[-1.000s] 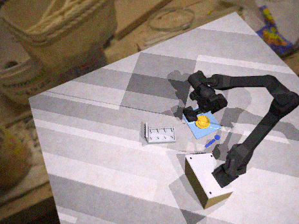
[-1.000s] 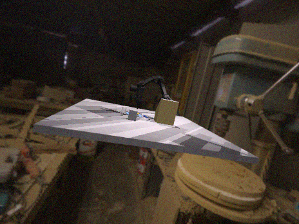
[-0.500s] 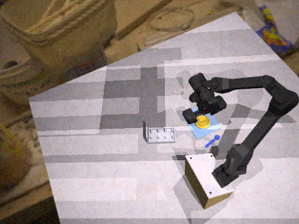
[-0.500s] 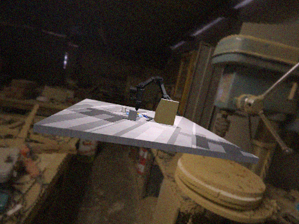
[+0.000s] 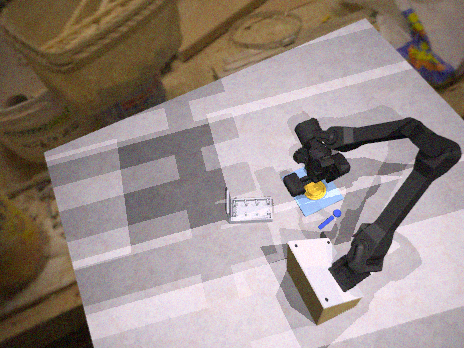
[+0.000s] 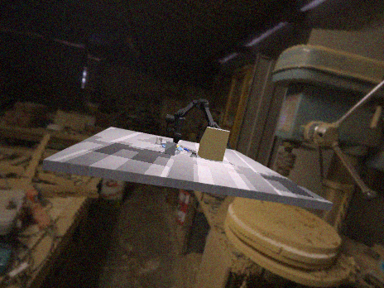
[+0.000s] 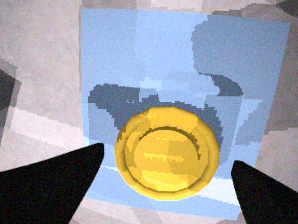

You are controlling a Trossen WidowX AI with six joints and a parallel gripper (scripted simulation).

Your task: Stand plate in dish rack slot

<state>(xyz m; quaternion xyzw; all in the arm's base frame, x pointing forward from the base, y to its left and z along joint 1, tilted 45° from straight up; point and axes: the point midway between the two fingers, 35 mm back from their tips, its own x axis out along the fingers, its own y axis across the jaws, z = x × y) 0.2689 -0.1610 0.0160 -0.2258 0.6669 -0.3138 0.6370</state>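
The yellow plate is 10 mm below my gripper tip. Also, from my gripper tip: light blue mat 20 mm below, 10 mm ahead; blue spoon 100 mm behind, 20 mm below, 10 mm to the left; dish rack 200 mm to the left, 40 mm ahead.
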